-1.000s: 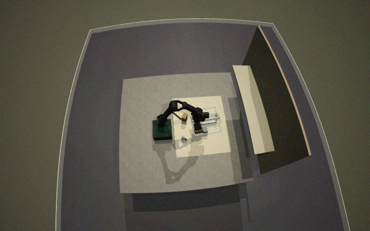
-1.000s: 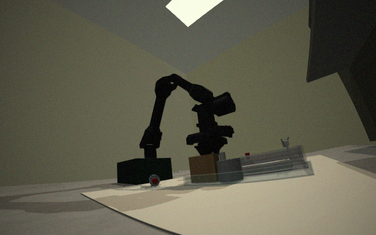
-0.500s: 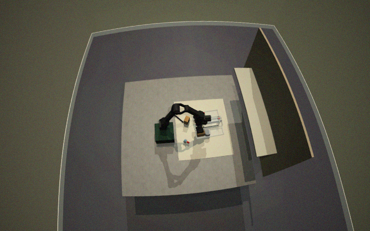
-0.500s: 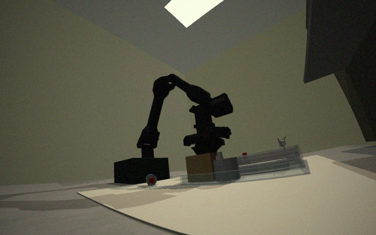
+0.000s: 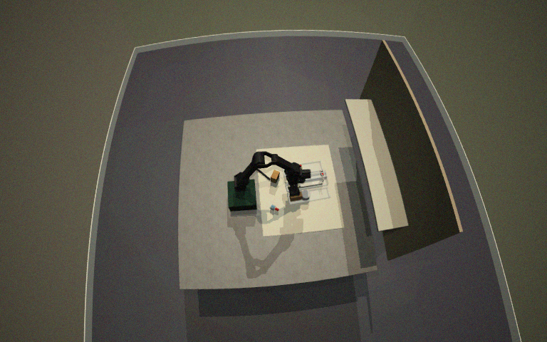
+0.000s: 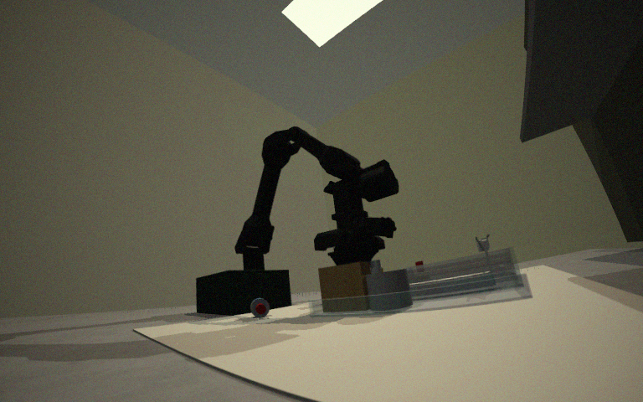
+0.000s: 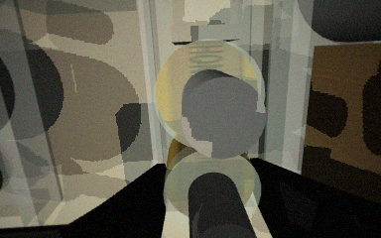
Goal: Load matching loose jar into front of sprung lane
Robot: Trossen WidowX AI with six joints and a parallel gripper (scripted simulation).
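Now: the brown box 30 mm ahead of my gripper tip, 70 mm to the right of it and 10 mm above it. Also, from my gripper tip: long pale shelf 500 mm ahead, 60 mm to the left, 340 mm above; then thin black stick 200 mm behind, 100 mm to the left, 20 mm below; then sprung lane 130 mm ahead, 50 mm to the left, 10 mm below.
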